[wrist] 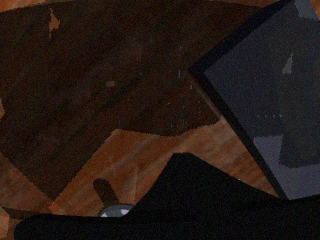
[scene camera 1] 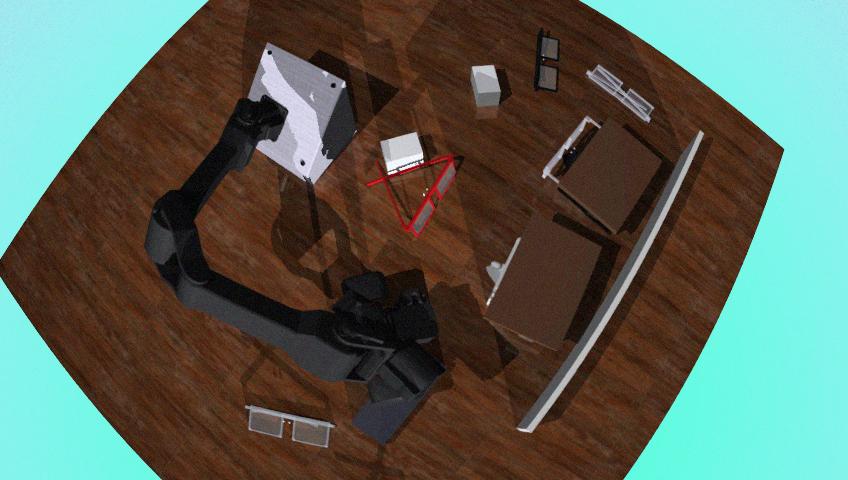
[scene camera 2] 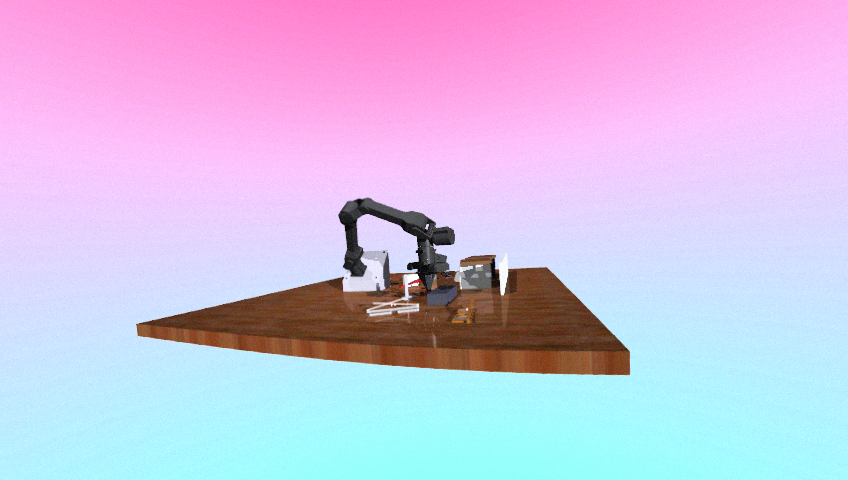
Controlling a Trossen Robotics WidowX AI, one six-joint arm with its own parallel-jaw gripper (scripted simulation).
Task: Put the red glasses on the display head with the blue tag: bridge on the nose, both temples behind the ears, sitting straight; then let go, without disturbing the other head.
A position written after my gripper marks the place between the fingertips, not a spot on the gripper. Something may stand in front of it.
Observation:
My gripper (scene camera 1: 383, 347) is shut, holding nothing. Further things: a dark grey box (wrist: 255, 76).
My gripper is seen too in the wrist view (wrist: 180, 160) and in scene camera 2 (scene camera 2: 428, 291).

